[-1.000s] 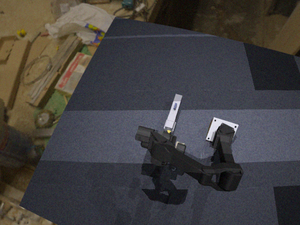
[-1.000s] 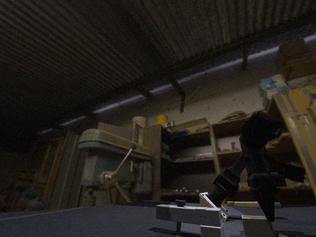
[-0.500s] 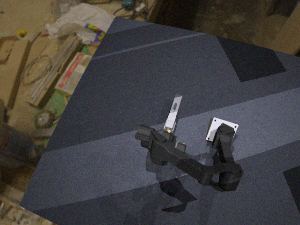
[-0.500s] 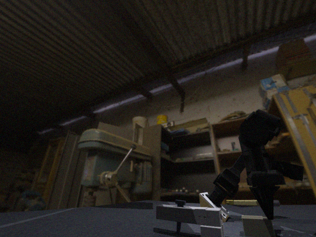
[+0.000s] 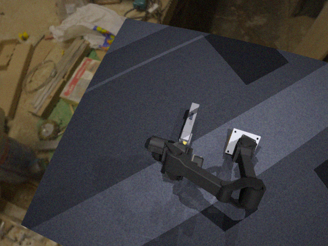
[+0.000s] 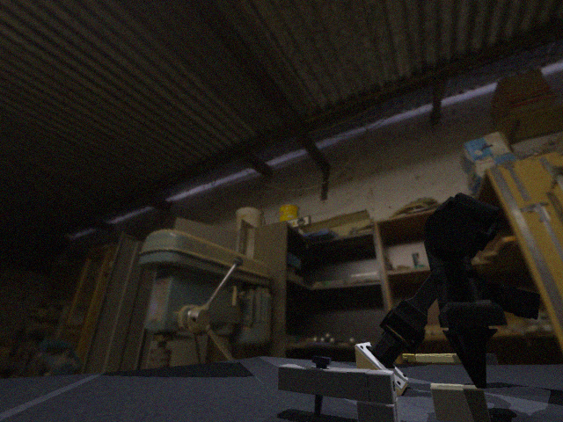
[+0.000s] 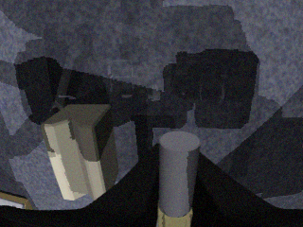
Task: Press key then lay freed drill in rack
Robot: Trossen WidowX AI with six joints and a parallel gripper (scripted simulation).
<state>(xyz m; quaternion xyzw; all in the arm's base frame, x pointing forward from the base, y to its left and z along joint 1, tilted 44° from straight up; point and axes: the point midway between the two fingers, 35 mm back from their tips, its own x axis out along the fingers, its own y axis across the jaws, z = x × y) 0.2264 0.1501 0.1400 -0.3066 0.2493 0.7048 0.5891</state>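
Now: the tan rack 60 mm behind my gripper tip, 40 mm to the right of it and 30 mm below it. Also, from my gripper tip: grey block 40 mm ahead, 190 mm to the right, 10 mm below; then dark peg 40 mm ahead, 220 mm to the right.
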